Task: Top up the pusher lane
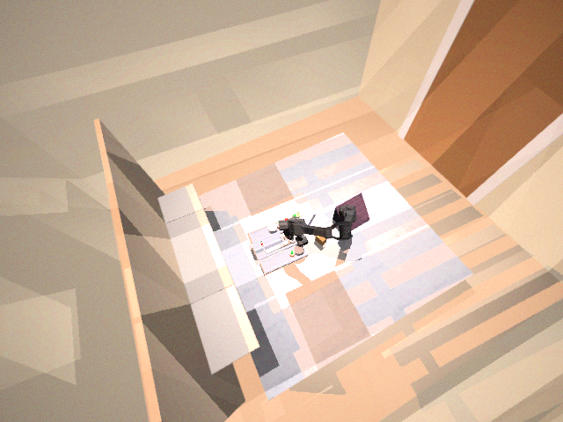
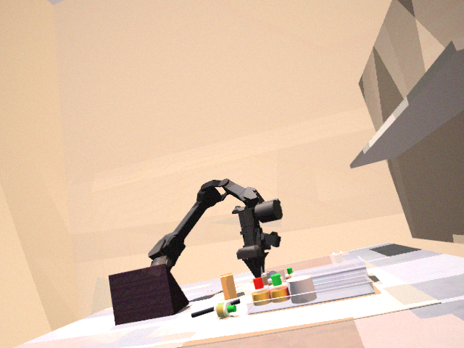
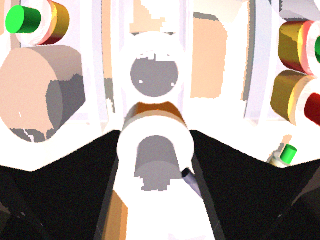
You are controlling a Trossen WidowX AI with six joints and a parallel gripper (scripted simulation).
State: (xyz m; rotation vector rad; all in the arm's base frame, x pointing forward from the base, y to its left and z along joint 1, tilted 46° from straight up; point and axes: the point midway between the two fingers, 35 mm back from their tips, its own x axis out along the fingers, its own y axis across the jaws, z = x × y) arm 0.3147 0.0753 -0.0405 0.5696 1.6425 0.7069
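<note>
My gripper tip is 16 cm short of the lane rack, 2 cm to the left of it and 3 cm above it. Round my gripper tip: grey shelf: 52 cm ahead, 6 cm to the left, 32 cm above; tan block: 13 cm behind, 6 cm to the left, 1 cm below; dark rod: 12 cm behind, 8 cm to the right, 4 cm below.
</note>
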